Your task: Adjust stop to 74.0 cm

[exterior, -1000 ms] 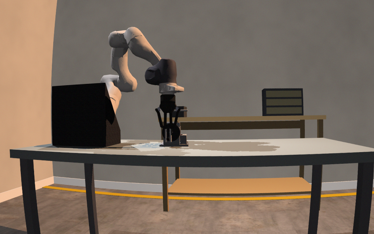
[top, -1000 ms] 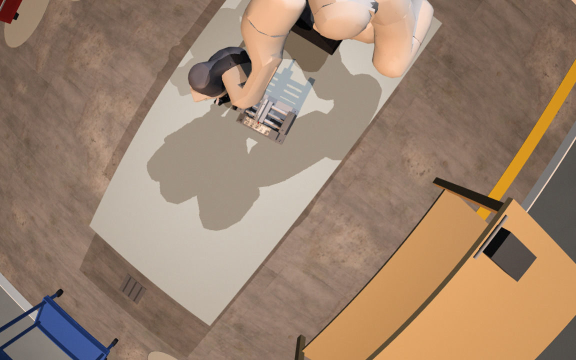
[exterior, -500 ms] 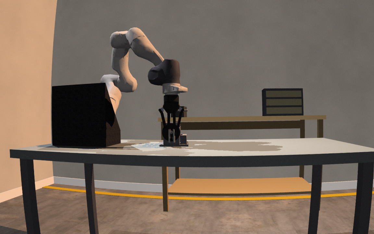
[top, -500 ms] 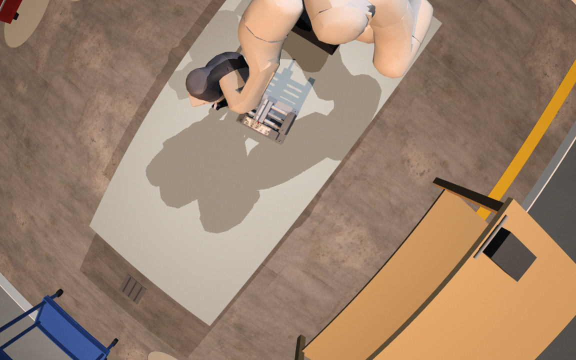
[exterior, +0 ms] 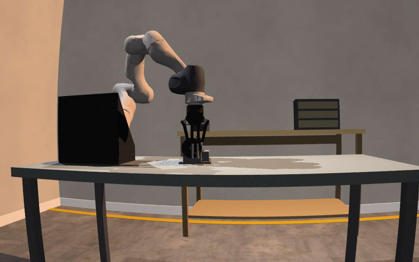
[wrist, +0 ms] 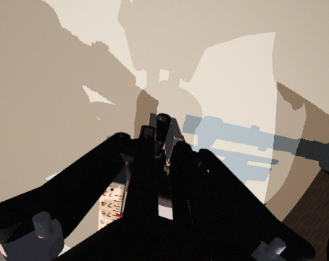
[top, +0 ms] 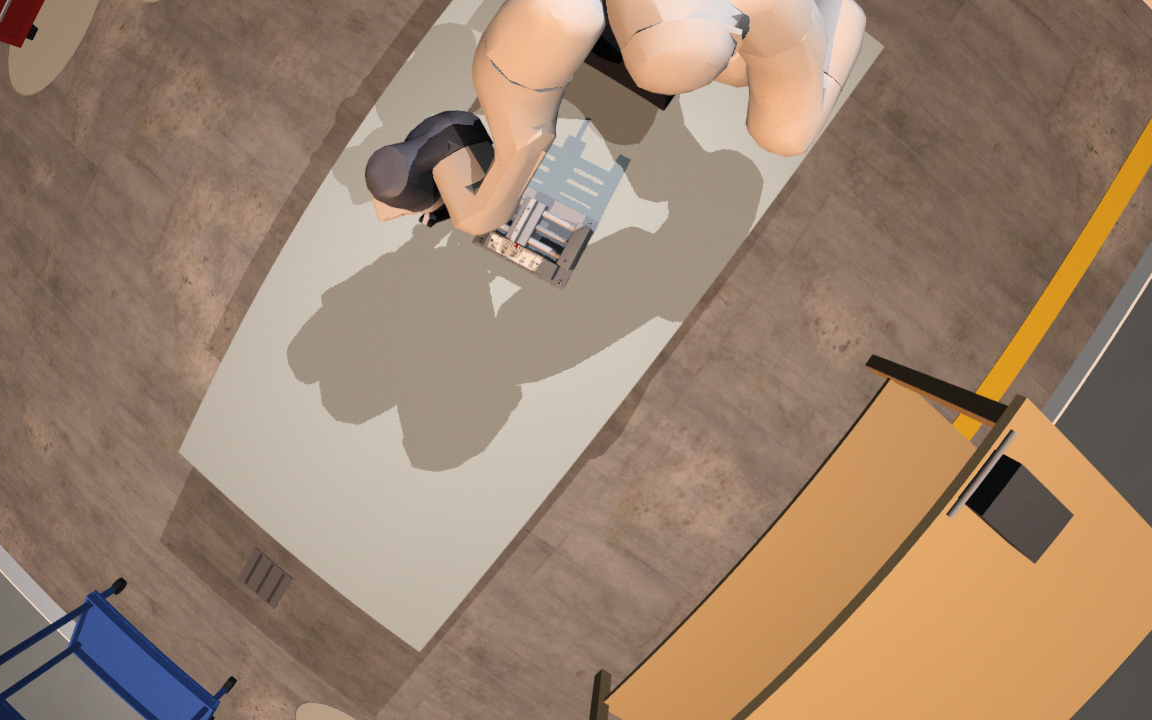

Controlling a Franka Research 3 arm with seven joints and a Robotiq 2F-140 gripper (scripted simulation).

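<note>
My gripper is now 10 mm past the black handwheel, 20 mm to the right of it and 10 mm above it.
</note>
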